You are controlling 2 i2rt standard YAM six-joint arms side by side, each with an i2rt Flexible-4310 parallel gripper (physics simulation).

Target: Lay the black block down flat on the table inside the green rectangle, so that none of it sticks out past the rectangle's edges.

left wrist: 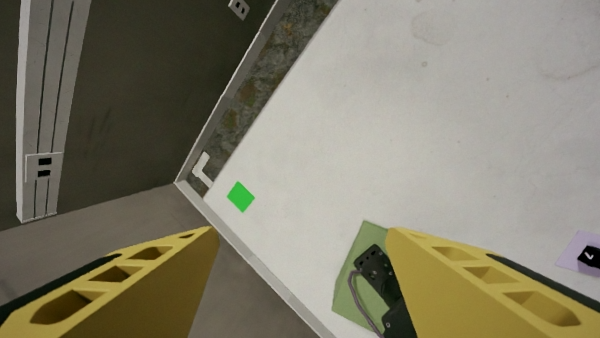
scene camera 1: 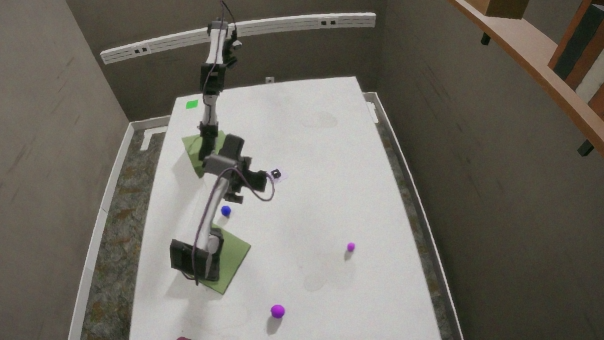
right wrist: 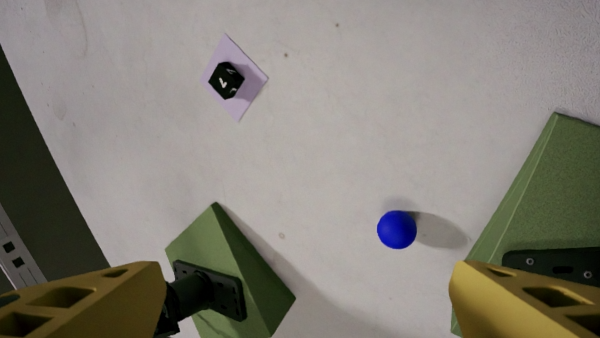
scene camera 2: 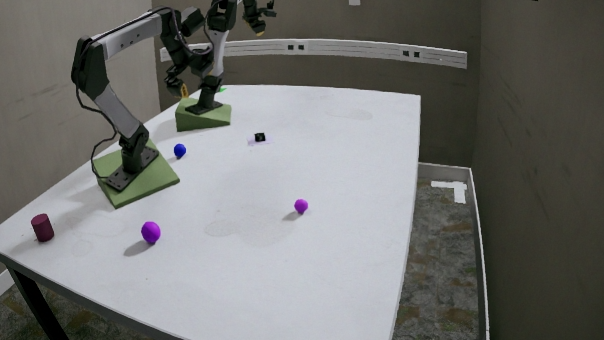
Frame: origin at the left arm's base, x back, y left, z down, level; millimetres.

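Seen in the pictures: left gripper, fingertip midpoint: (left wrist: 302,235) (scene camera 1: 225,63) (scene camera 2: 255,32); right gripper, fingertip midpoint: (right wrist: 307,277) (scene camera 2: 198,86); left arm's base, origin of the base link: (left wrist: 396,289) (scene camera 1: 208,147) (right wrist: 207,286) (scene camera 2: 204,107); right arm's base, origin of the base link: (scene camera 2: 132,168).
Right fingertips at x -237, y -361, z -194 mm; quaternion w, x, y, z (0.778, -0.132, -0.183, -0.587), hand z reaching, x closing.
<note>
Pixels of each thing's middle, then the offset from my right fingertips to it. "spot": a spot on its surface instead.
- black block, body centre: (right wrist: 226,80) (scene camera 2: 259,137) (left wrist: 597,257) (scene camera 1: 275,173) dx -79, dy +207, dz +231 mm
- lilac sheet, body centre: (right wrist: 230,79) (scene camera 2: 260,139) (left wrist: 591,254) (scene camera 1: 276,175) dx -79, dy +207, dz +240 mm
- green rectangle, surface spot: (left wrist: 241,197) (scene camera 2: 217,90) (scene camera 1: 192,104) spot: dx +422, dy +761, dz +240 mm
- blue ball, body centre: (right wrist: 396,229) (scene camera 2: 179,150) (scene camera 1: 225,210) dx +123, dy +28, dz +219 mm
- smaller, body centre: (scene camera 2: 301,205) (scene camera 1: 350,246) dx -350, dy -155, dz +226 mm
- larger, body centre: (scene camera 2: 150,231) (scene camera 1: 277,311) dx -80, dy -382, dz +217 mm
- dark red cylinder, body centre: (scene camera 2: 42,227) dx +238, dy -509, dz +214 mm
The black block (scene camera 1: 276,173) (scene camera 2: 260,137) (left wrist: 590,256) (right wrist: 226,80) sits on a lilac sheet (scene camera 2: 252,142) (left wrist: 568,256) (right wrist: 239,111) on the table, with white marks on its faces. The green rectangle (scene camera 1: 192,104) (scene camera 2: 223,90) (left wrist: 241,197) lies bare near a table corner, at the upper left of scene camera 1; it does not show in the right wrist view. My left gripper (left wrist: 302,235) is open and empty, high above the table. My right gripper (right wrist: 307,277) is open and empty, above the table and apart from the block.
A blue ball (scene camera 1: 226,211) (scene camera 2: 180,150) (right wrist: 396,229) lies between the green wedge bases. Two purple balls, one smaller (scene camera 1: 351,247) (scene camera 2: 301,206) and one larger (scene camera 1: 277,311) (scene camera 2: 151,232), and a dark red cylinder (scene camera 2: 42,227) stand farther off.
</note>
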